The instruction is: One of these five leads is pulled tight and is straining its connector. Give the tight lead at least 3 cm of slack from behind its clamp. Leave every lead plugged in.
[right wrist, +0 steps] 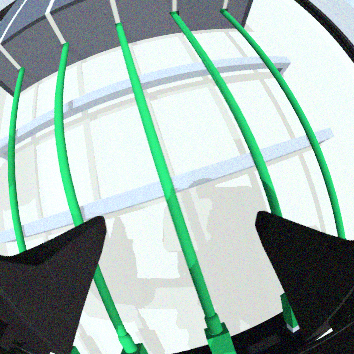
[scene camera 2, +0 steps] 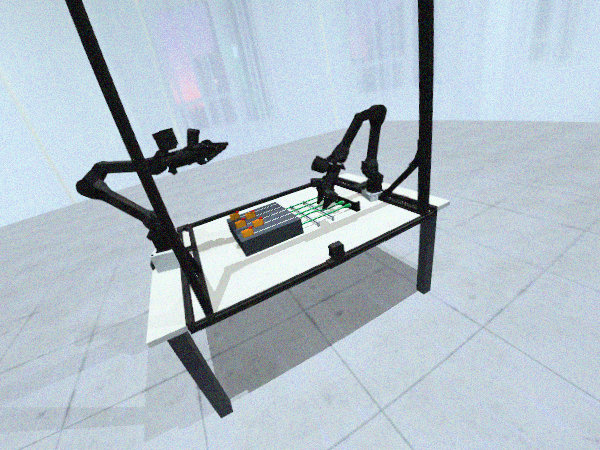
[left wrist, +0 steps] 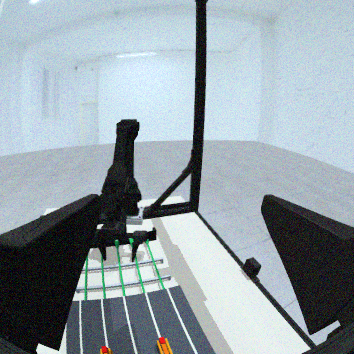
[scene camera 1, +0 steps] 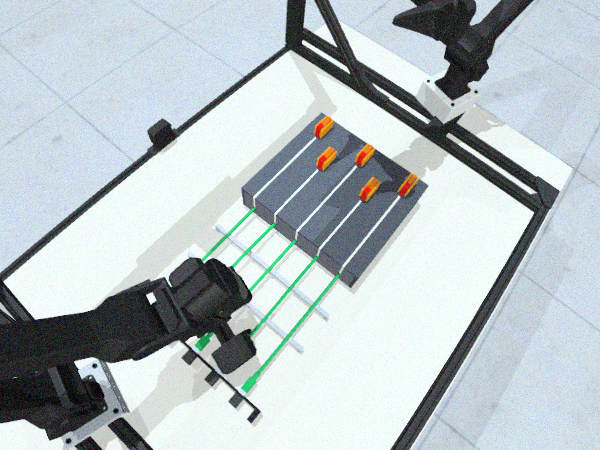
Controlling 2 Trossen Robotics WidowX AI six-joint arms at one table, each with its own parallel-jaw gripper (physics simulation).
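Frame: origin at the left arm's base, x left, y back, z up, level; metres.
Seen in the pictures: left gripper, fingertip midpoint: (scene camera 2: 227, 144) (left wrist: 184, 203) (scene camera 1: 370, 0); right gripper, fingertip midpoint: (right wrist: 182, 222) (scene camera 2: 320, 207) (left wrist: 118, 261); left arm's base, link origin: (scene camera 2: 165, 247) (scene camera 1: 452, 86); right arm's base, link origin: (scene camera 2: 374, 190) (left wrist: 131, 211) (scene camera 1: 82, 402).
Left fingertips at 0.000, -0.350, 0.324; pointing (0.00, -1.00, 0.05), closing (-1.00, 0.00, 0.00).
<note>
Pixels of each thing's top centre, then the offset from my left fingertips to it, as dx, dy, dz. "pt": a spot on its surface instead.
- dark grey block, surface spot: (scene camera 1: 277, 192) pt +0.021, -0.147, -0.334
- black connector strip, surface spot: (scene camera 1: 254, 415) pt +0.325, -0.388, -0.355
- middle clamp, top centre: (scene camera 1: 366, 151) +0.046, +0.045, -0.310
- middle lead, surface spot: (right wrist: 155, 145) pt +0.145, -0.284, -0.373
- small black box, surface spot: (scene camera 1: 161, 132) (left wrist: 249, 263) pt -0.238, -0.269, -0.351
Five green leads run side by side from a dark grey block (scene camera 1: 277, 192) (scene camera 2: 275, 242) (left wrist: 142, 320) to a black connector strip (scene camera 1: 254, 415). White lines continue them over the block to orange clamps with red parts, such as the middle clamp (scene camera 1: 365, 155). Which lead is tight I cannot tell. My right gripper (scene camera 2: 324, 204) (left wrist: 118, 261) (right wrist: 182, 222) is open over the leads. The middle lead (scene camera 1: 272, 265) (right wrist: 155, 145) shows between its fingers; the neighbouring leads pass behind the fingers. In scene camera 1 the right arm hides its fingers. My left gripper (left wrist: 184, 203) is open, raised and away from the block.
Two pale rails (scene camera 1: 280, 274) (right wrist: 115, 200) cross beneath the leads between block and strip. A black frame (scene camera 1: 470, 310) borders the white table, with uprights (scene camera 2: 425, 100) at its ends. A small black box (scene camera 1: 161, 132) (scene camera 2: 336, 251) (left wrist: 251, 267) sits on one frame edge.
</note>
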